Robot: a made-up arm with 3 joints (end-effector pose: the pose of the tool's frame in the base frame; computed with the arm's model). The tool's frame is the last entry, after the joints.
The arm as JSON. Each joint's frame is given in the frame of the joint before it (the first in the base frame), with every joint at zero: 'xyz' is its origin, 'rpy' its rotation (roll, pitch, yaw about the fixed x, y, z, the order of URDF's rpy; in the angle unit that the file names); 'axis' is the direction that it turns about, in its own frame. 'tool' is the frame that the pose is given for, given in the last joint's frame.
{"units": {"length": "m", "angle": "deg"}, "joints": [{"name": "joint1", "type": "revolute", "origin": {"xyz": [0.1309, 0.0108, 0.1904], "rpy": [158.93, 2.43, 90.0]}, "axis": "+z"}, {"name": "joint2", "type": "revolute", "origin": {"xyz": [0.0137, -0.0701, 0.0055], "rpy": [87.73, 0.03, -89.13]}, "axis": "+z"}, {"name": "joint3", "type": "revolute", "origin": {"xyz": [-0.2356, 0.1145, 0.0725], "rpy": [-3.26, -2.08, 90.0]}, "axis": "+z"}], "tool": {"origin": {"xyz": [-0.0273, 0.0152, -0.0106], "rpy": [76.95, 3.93, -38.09]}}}
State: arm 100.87 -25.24 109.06
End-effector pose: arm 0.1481 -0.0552 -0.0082 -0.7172 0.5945 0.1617 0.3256
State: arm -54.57 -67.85 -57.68
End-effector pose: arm 0.2232 -0.0828 -0.0884 -0.4333 -0.2652 -0.8195 0.2651
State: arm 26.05 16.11 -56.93
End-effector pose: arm 0.3070 -0.1273 0.2186 -0.2988 -0.1085 0.9258 0.2044
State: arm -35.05 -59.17 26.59
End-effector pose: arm 0.2258 -0.0427 -0.0427 0.2735 0.1226 -0.8944 0.3319
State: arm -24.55 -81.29 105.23
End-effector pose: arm 0.1037 -0.0968 -0.0584 0.6886 0.2283 -0.6398 0.2535
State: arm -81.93 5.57 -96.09
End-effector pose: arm 0.2423 0.1997 0.1020 -0.1751 -0.2666 -0.7814 0.5363
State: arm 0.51 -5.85 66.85
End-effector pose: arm 0.2991 -0.0401 0.1290 0.9113 0.0838 -0.3849 0.1197
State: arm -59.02 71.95 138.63
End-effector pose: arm 0.1786 0.0835 0.3649 -0.5479 -0.3689 -0.7381 0.1379
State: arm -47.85 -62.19 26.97
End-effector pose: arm 0.2271 -0.0503 -0.0441 0.2221 0.1075 -0.8684 0.4301
